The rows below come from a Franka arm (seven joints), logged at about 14 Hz.
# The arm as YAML. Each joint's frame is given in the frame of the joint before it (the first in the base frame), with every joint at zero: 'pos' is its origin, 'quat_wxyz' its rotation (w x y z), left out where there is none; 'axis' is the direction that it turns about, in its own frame. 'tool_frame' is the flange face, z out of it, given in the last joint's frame.
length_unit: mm
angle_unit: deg
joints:
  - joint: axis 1
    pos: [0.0, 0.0, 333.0]
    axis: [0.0, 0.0, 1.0]
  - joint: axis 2
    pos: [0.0, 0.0, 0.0]
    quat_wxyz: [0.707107, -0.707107, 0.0, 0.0]
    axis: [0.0, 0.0, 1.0]
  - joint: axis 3
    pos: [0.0, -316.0, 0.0]
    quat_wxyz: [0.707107, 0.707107, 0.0, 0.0]
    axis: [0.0, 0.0, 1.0]
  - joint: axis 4
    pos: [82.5, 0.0, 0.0]
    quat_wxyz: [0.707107, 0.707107, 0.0, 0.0]
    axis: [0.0, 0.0, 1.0]
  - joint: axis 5
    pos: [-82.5, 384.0, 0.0]
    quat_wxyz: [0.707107, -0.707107, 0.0, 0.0]
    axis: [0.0, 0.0, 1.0]
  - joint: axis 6
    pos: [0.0, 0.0, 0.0]
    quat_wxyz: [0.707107, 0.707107, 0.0, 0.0]
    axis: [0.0, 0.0, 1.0]
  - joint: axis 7
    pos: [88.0, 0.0, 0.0]
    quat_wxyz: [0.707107, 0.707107, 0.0, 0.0]
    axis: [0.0, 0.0, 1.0]
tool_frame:
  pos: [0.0, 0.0, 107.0]
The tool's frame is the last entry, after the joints.
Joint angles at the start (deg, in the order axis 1, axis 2, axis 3, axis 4, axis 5, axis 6, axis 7): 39.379 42.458 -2.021 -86.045 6.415 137.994 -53.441
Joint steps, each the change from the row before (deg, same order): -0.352 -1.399 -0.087 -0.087 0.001 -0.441 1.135; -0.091 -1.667 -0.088 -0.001 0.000 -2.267 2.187; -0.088 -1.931 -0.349 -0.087 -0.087 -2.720 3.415; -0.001 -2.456 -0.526 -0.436 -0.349 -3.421 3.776; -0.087 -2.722 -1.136 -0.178 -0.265 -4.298 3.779; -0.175 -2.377 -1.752 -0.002 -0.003 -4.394 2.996; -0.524 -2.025 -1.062 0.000 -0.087 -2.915 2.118; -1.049 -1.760 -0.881 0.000 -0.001 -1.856 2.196
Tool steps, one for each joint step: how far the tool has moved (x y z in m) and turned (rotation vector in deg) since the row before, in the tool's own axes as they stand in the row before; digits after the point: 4 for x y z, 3 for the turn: -0.0010 0.0056 -0.0162 -0.706 0.550 1.476; 0.0005 0.0015 -0.0172 0.522 -0.302 2.252; -0.0021 0.0023 -0.0194 0.540 -0.664 3.586; -0.0046 0.0009 -0.0224 0.672 -1.248 3.842; -0.0104 0.0057 -0.0268 0.583 -1.682 4.473; -0.0161 0.0113 -0.0243 0.549 -1.923 4.506; -0.0135 0.0107 -0.0214 0.142 -0.864 3.441; -0.0148 0.0157 -0.0196 -0.182 -0.117 3.964
